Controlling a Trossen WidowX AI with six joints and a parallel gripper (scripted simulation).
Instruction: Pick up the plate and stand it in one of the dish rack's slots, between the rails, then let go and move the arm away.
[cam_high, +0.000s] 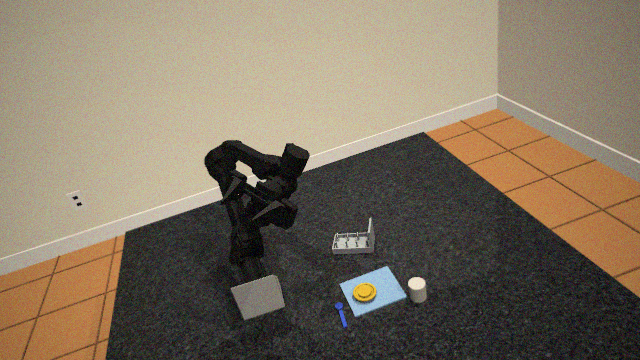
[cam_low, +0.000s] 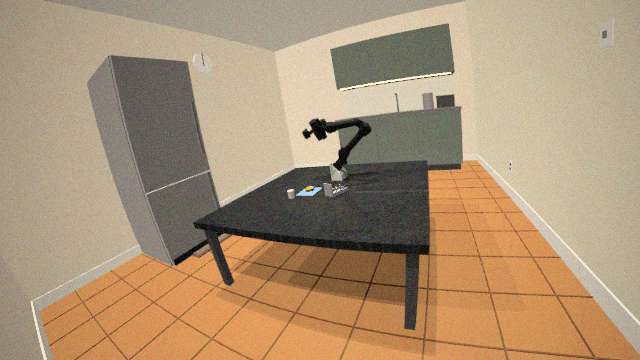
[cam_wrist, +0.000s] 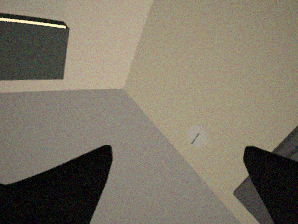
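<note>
Now: the yellow plate 240 mm ahead of my gripper tip, 40 mm to the left of it and 400 mm below it. From my gripper tip the other things lie so: mat 270 mm ahead, 50 mm to the left, 420 mm below; then blue spoon 160 mm ahead, 20 mm to the left, 420 mm below; then white cup 370 mm ahead, 20 mm to the right, 400 mm below.
</note>
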